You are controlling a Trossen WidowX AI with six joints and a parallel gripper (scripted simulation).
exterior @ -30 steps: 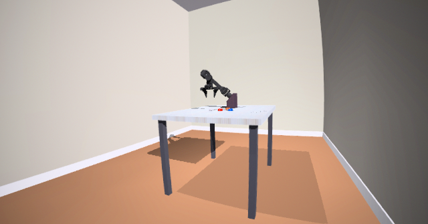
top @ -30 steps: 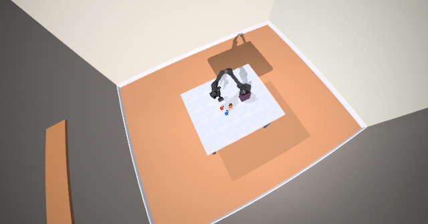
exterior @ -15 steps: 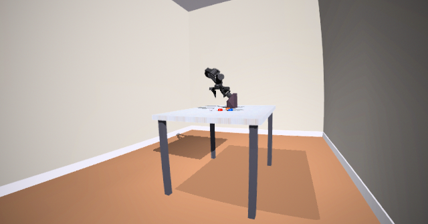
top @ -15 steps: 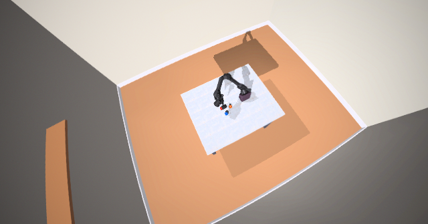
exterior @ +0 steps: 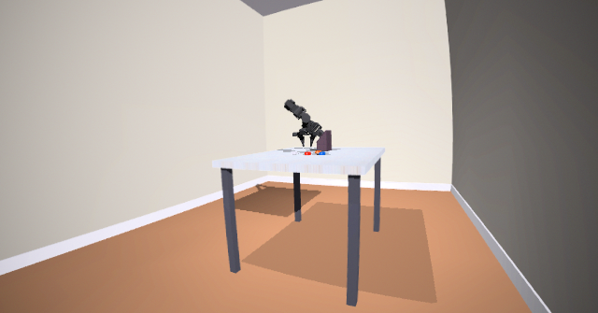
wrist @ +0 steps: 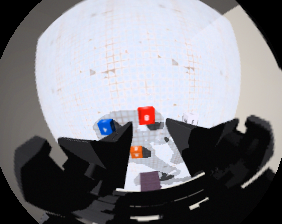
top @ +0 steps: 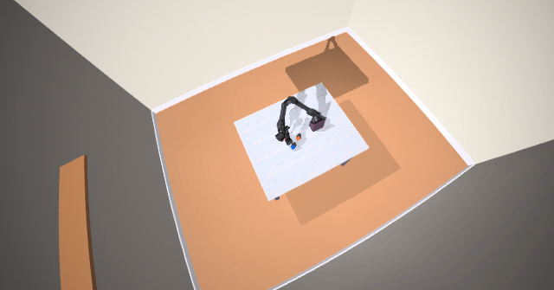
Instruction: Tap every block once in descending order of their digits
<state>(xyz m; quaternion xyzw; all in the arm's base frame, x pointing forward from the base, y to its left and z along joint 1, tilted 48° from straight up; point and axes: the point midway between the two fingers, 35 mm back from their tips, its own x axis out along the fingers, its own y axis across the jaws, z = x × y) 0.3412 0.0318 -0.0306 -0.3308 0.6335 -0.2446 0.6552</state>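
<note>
My gripper tip is 4 cm above the red block and 1 cm past it. Round my gripper tip: orange block: 12 cm behind, 4 cm below, 2 cm to the left; then white block: 12 cm to the right, 4 cm below, 2 cm behind; then blue block: 9 cm to the left, 4 cm below, 4 cm behind.
</note>
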